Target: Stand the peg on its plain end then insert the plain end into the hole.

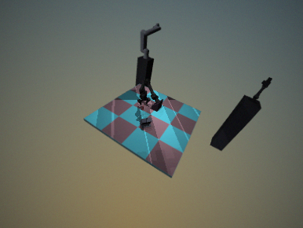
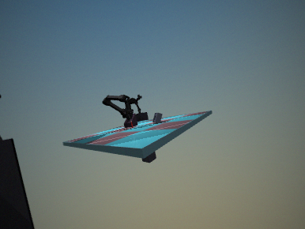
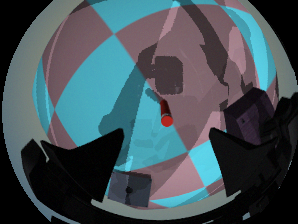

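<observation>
Right now my gripper tip is 50 mm above the red peg. Round my gripper tip: sloped panel 220 mm ahead, 200 mm to the left, 50 mm below.
</observation>
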